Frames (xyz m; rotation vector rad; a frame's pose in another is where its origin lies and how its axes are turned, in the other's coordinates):
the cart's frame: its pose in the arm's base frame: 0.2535 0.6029 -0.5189 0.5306 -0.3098 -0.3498
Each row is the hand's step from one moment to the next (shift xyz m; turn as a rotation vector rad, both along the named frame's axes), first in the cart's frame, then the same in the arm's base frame.
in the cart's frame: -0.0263 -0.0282 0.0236 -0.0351 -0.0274 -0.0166
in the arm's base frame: -0.0392 -0.0225 -0.0010 -0.0319 -0.0008 -0.0352
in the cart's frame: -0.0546 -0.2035 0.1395 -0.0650 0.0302 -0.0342
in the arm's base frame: -0.1504 -0.2030 -0.0062 -0.0381 0.0653 -0.0244
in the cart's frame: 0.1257 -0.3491 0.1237 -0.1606 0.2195 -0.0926
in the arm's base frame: -0.0184 -0.3857 -0.0624 -0.0559 0.2816 0.0112
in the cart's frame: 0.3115 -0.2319 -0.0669 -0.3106 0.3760 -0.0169
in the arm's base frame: 0.2476 -0.2825 -0.1190 -0.1806 0.4348 0.1282
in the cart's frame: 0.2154 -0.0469 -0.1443 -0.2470 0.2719 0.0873
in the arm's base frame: 0.2354 -0.0612 -0.1013 -0.1878 0.2801 0.1699
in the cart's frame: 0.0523 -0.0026 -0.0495 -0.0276 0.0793 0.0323
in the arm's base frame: 0.0647 -0.0015 -0.0317 -0.0175 0.0609 0.0638
